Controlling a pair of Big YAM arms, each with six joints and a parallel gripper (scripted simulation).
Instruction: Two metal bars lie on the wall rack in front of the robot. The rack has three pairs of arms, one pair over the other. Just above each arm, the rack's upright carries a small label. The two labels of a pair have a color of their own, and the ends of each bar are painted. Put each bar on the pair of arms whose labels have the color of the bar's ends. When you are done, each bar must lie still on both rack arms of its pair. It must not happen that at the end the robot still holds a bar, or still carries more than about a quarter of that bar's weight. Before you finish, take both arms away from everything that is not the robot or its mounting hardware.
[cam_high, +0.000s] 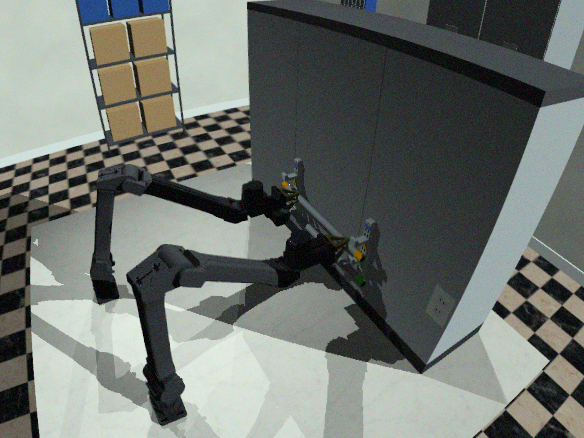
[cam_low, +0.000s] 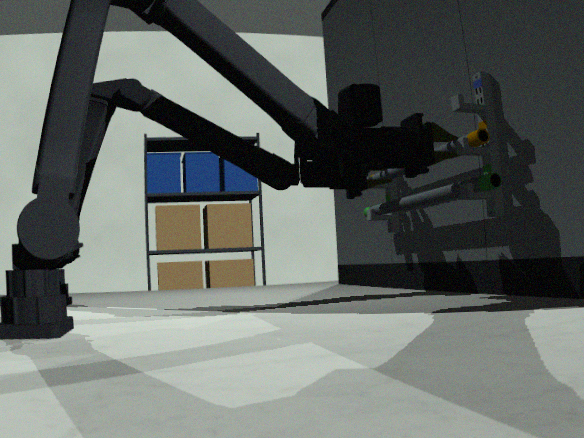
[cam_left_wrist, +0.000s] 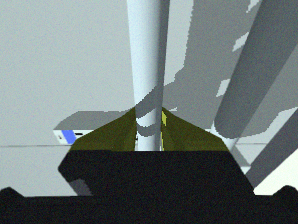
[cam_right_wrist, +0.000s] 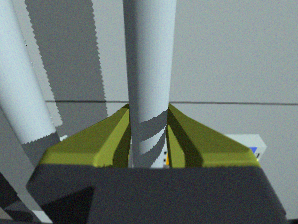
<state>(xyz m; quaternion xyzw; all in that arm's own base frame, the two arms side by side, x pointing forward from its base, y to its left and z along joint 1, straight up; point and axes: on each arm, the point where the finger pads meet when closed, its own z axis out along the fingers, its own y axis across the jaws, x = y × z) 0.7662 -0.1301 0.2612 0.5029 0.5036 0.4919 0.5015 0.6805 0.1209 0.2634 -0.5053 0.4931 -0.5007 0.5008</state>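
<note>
Right now the orange-ended bar is 20 mm behind my left hand and 150 mm to the right of it. Also, from my left hand: green-ended bar: 30 mm behind, 160 mm to the right, 80 mm below; then grey cabinet wall: 170 mm ahead, 140 mm to the right, 190 mm above; then wall outlet: 60 mm behind, 670 mm to the right, 40 mm above.
</note>
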